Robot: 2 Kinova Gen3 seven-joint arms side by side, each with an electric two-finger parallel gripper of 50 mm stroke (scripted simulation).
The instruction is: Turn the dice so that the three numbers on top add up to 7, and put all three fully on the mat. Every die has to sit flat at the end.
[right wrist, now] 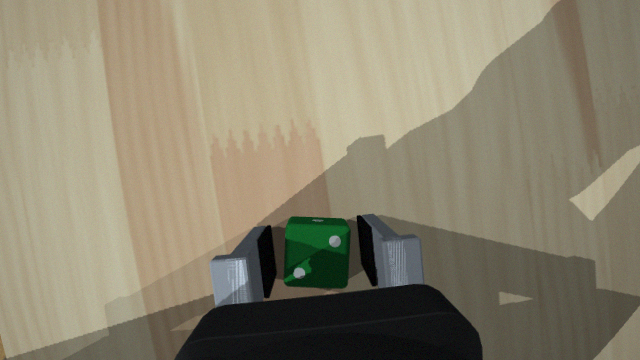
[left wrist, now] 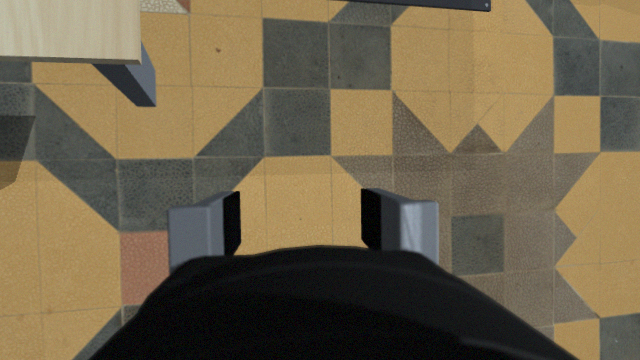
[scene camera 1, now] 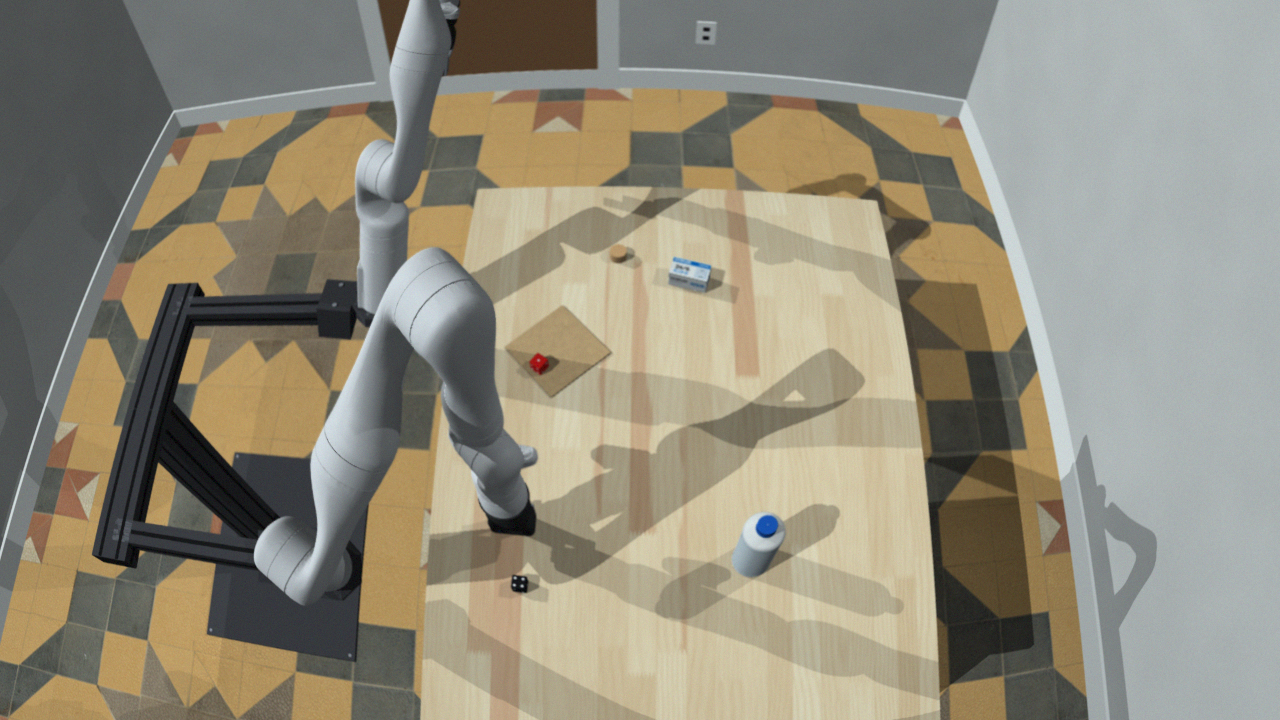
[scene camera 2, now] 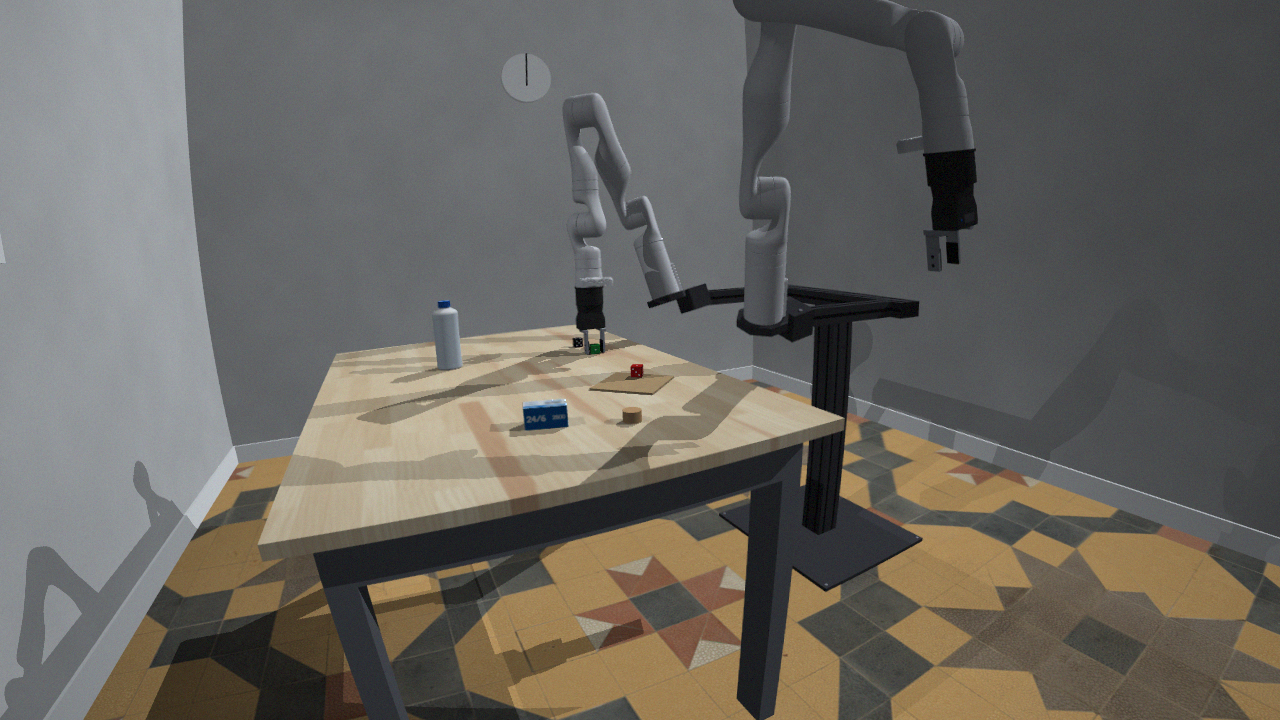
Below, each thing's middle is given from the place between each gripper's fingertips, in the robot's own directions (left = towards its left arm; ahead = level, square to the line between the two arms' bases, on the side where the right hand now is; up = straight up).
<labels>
I see the green die (right wrist: 317, 249) 1 cm below my right hand (scene camera 2: 595, 352). Also, from my right hand: staples box (scene camera 2: 546, 414) 26 cm ahead, 52 cm to the left; brown square mat (scene camera 1: 571, 349) 3 cm ahead, 34 cm to the left, 2 cm below; white bottle (scene camera 1: 759, 542) 39 cm ahead, 4 cm to the right, 7 cm above.
I see the brown square mat 52 cm to the right of my left hand (scene camera 2: 944, 266), 33 cm ahead of it and 28 cm below it. From my left hand the other things lie so: green die 86 cm to the right, 30 cm ahead, 27 cm below; then staples box 56 cm ahead, 34 cm to the right, 26 cm below; then white bottle 90 cm to the right, 69 cm ahead, 20 cm below.
</labels>
